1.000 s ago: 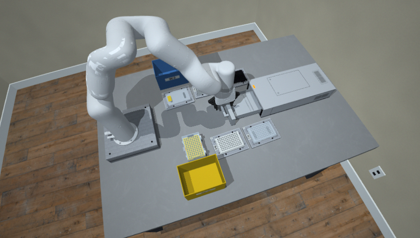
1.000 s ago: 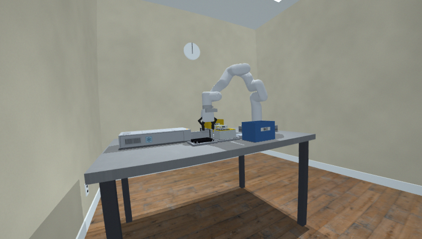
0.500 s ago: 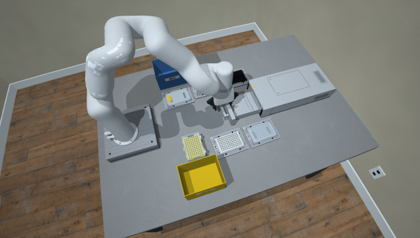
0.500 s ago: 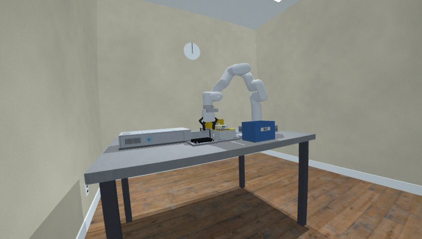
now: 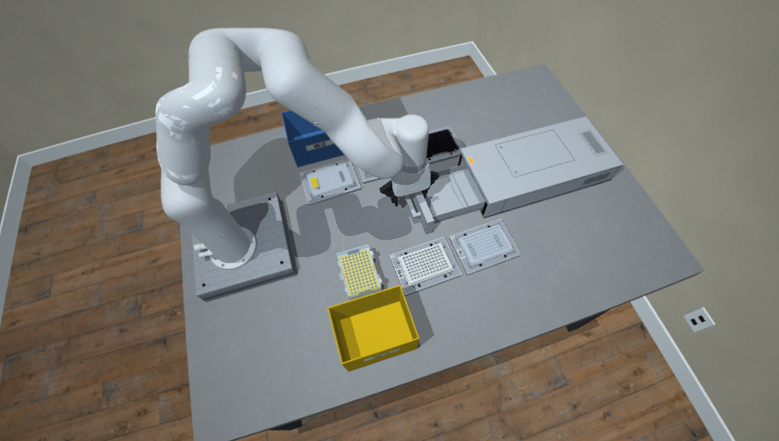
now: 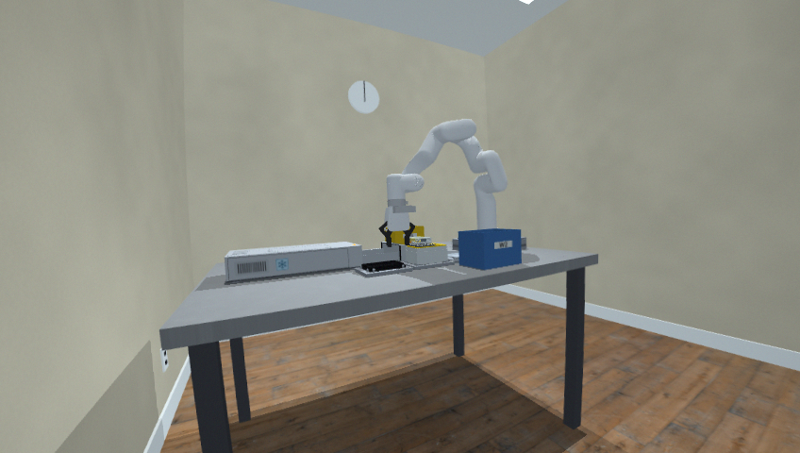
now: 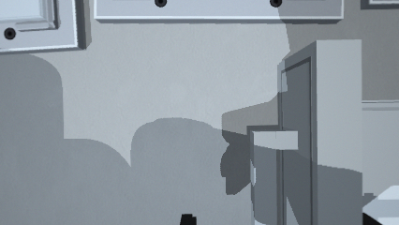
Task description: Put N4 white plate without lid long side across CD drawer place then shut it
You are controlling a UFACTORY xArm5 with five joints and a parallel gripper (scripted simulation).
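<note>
Now: the white well plate 19 cm to the right of my hand, 5 cm below it and 1 cm behind it. Also, from my hand: drawer 14 cm ahead, 3 cm below, 1 cm to the left; slotted nest 19 cm to the right, 6 cm below, 1 cm behind; yellow tip rack 18 cm to the left, 4 cm behind, 1 cm below.
</note>
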